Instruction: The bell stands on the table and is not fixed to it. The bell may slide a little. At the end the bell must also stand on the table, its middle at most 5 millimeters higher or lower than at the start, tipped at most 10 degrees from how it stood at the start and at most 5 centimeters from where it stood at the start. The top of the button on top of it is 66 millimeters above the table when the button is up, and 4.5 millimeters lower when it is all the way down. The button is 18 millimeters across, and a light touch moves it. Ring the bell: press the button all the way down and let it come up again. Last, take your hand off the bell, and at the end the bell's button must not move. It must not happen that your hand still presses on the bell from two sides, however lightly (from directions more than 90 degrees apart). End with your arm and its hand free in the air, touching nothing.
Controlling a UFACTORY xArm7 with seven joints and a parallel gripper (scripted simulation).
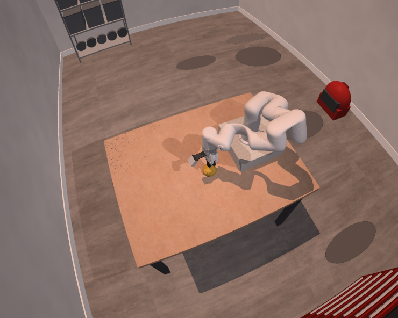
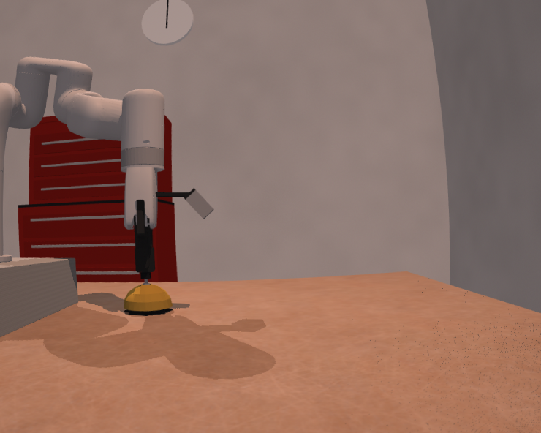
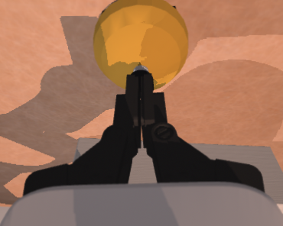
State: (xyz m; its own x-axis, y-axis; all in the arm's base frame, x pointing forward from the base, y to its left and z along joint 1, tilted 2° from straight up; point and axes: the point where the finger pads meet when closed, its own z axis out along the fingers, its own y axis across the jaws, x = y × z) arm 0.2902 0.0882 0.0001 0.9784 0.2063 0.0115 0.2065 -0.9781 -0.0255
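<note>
Right now my hand is 30 mm above the small button. The rest, counted from my hand: yellow bell 50 mm below.
</note>
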